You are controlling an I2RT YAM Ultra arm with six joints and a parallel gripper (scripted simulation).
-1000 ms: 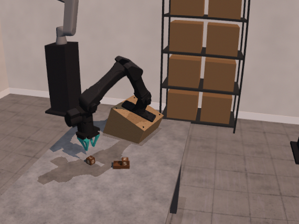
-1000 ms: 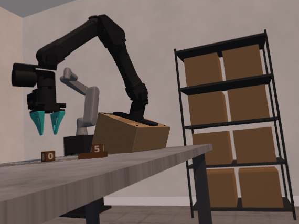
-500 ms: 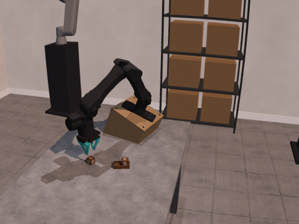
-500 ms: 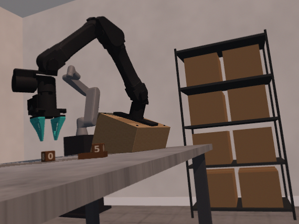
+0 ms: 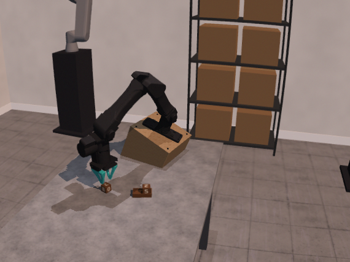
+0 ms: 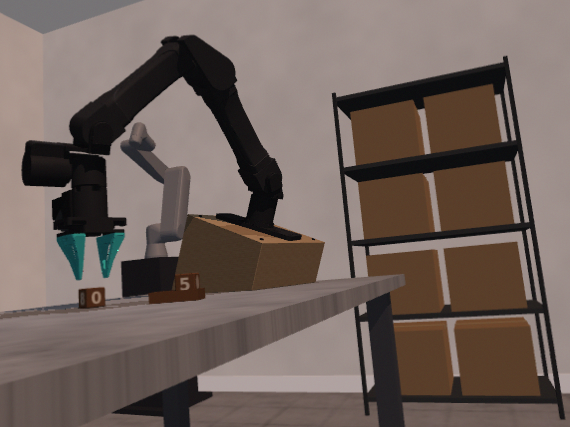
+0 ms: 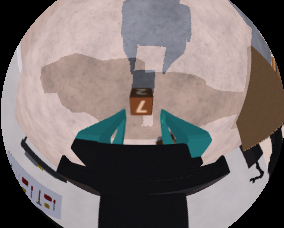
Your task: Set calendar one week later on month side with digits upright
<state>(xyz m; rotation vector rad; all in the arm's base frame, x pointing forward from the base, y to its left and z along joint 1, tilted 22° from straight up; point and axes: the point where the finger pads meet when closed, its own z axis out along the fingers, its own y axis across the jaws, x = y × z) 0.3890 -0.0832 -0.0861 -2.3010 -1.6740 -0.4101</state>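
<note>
My hand is 4 cm above the brown cube. Round my hand: brown calendar tray: 3 cm behind, 15 cm to the left, 5 cm below.
</note>
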